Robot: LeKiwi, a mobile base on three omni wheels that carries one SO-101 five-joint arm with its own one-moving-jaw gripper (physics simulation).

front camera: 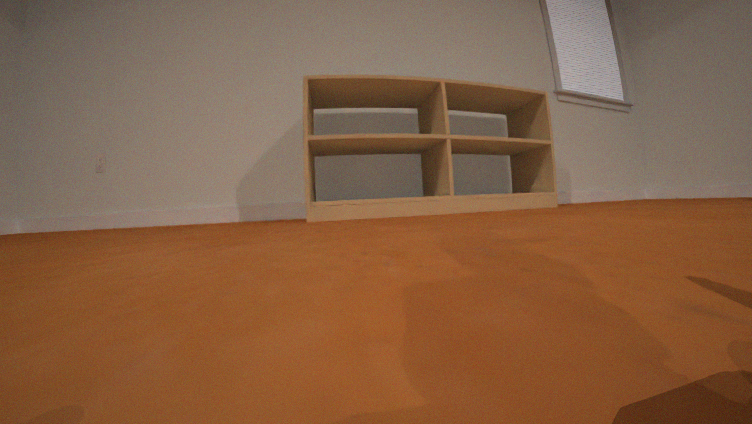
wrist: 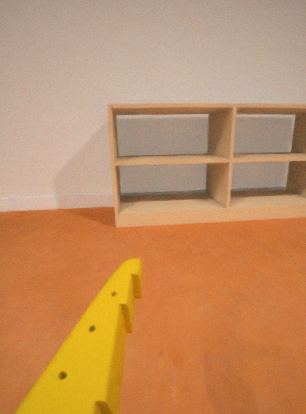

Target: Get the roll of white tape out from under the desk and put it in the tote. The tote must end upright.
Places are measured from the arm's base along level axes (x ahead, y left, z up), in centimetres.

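Where they show: hand, tool point: (wrist: 141, 273).
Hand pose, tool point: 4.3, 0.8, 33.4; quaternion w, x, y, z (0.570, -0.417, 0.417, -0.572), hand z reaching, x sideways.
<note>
After its pixels a point has its place, as x, y, z.
My gripper (wrist: 133, 280) is fully open: one yellow notched jaw shows at the lower left of the wrist view, and the moving jaw is out of the picture. No thing touches the visible jaw, which is over the orange floor. The roll of white tape, the desk and the tote do not show in either view. The gripper does not show in the front view.
A wooden shelf unit (front camera: 379, 209) @(115.2, -6.0, -5.4) (wrist: 170, 218) @(115.2, -6.1, -5.2) with open compartments stands against the far wall (front camera: 184, 105) @(144.5, 102.6, 60.3) (wrist: 165, 50) @(156.3, -5.3, 87.2). A window (front camera: 587, 50) @(175.7, -186.7, 115.5) is at the upper right of the front view. Shadows lie across the orange floor (front camera: 236, 326) @(17.5, 6.5, -8.9) (wrist: 225, 280) @(64.4, -21.8, -8.9), darkest at the lower right.
</note>
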